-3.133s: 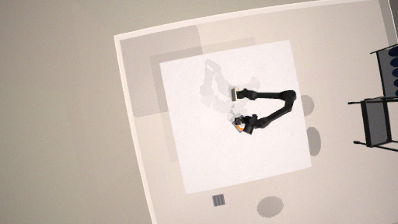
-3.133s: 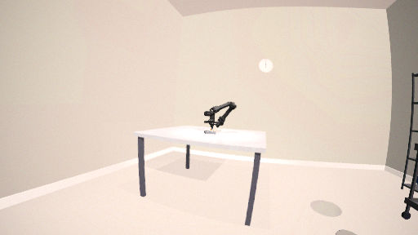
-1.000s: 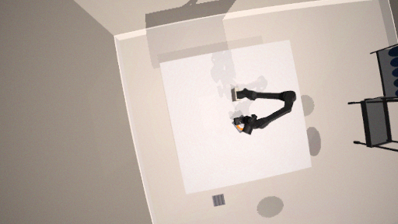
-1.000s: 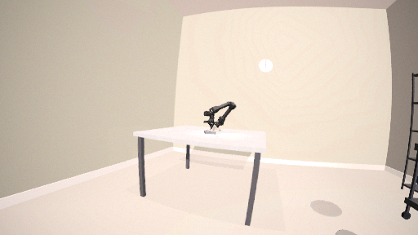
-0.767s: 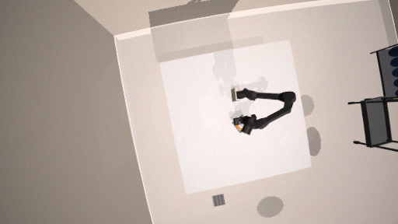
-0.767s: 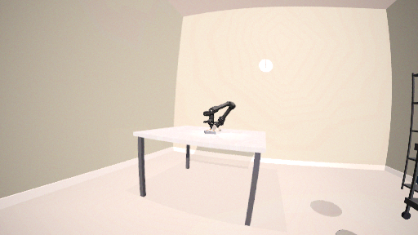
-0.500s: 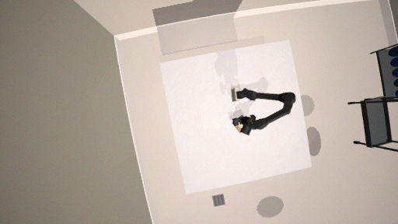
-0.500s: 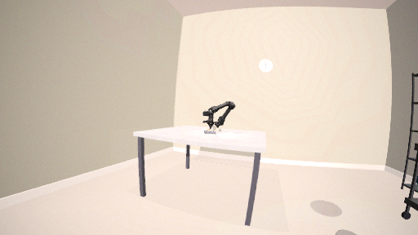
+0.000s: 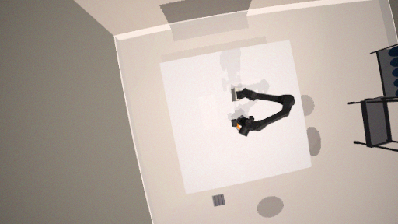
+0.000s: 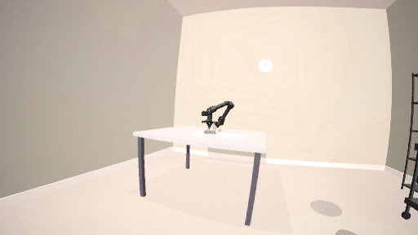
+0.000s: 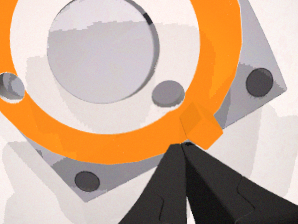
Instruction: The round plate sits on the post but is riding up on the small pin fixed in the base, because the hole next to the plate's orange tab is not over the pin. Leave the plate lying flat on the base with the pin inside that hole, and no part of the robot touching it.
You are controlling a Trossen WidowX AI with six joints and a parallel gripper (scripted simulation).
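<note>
Now: the orange round plate 3 cm ahead of my gripper tip and 1 cm to the left of it. Also, from my gripper tip: grey square base (4 cm ahead, 3 cm to the left, 2 cm below).
</note>
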